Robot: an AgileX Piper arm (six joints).
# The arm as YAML. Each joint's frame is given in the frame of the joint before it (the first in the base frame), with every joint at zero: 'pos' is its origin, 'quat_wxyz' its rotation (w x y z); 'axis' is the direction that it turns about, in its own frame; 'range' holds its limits. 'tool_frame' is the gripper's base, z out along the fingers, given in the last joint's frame.
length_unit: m
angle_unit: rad
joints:
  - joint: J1
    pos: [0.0, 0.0, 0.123]
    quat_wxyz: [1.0, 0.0, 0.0, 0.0]
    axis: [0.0, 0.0, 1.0]
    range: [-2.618, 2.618]
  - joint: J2
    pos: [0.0, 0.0, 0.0]
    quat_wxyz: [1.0, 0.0, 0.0, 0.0]
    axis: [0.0, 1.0, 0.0]
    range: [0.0, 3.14]
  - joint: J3
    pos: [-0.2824, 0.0, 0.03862]
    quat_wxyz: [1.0, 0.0, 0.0, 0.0]
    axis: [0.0, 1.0, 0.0]
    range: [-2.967, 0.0]
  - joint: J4
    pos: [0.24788, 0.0, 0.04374]
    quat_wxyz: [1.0, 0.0, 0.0, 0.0]
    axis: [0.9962, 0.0, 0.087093]
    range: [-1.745, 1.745]
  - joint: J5
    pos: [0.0, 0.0, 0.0]
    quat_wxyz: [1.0, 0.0, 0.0, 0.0]
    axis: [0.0, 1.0, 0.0]
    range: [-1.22, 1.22]
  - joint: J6
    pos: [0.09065, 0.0, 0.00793]
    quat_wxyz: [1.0, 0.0, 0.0, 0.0]
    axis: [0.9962, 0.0, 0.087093]
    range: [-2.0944, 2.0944]
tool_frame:
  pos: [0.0, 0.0, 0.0]
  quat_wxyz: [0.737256, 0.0, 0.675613, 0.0]
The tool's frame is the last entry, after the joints.
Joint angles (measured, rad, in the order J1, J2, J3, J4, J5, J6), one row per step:
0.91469 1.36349 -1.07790 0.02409 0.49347 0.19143
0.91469 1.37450 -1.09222 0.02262 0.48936 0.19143
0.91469 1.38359 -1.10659 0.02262 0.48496 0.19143
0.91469 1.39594 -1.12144 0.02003 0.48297 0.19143
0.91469 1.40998 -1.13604 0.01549 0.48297 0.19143
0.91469 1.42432 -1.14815 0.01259 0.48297 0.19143
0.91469 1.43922 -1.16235 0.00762 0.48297 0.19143
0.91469 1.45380 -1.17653 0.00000 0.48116 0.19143
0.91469 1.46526 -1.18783 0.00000 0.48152 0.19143
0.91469 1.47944 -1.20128 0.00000 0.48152 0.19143
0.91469 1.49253 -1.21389 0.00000 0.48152 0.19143
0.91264 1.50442 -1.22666 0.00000 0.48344 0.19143
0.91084 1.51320 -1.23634 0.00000 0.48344 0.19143
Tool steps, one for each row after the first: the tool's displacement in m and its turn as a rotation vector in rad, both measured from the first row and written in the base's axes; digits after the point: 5 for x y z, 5 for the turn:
0.00228 0.00285 0.00155 0.00499 -0.00568 0.00019
0.00429 0.00544 0.00371 0.01264 -0.01160 0.00009
0.00672 0.00841 0.00481 0.01465 -0.01636 0.00055
0.00934 0.01150 0.00511 0.01238 -0.02023 0.00144
0.01182 0.01452 0.00447 0.00888 -0.02112 0.00202
0.01454 0.01771 0.00425 0.00535 -0.02456 0.00301
0.01737 0.02086 0.00420 0.00191 -0.03134 0.00450
0.01934 0.02342 0.00405 0.00150 -0.03102 0.00451
0.02177 0.02657 0.00366 0.00092 -0.03057 0.00452
0.02402 0.02950 0.00331 0.00054 -0.03028 0.00452
0.02661 0.03172 0.00325 -0.00031 -0.02964 0.00249
0.02867 0.03337 0.00335 0.00037 -0.03019 0.00068

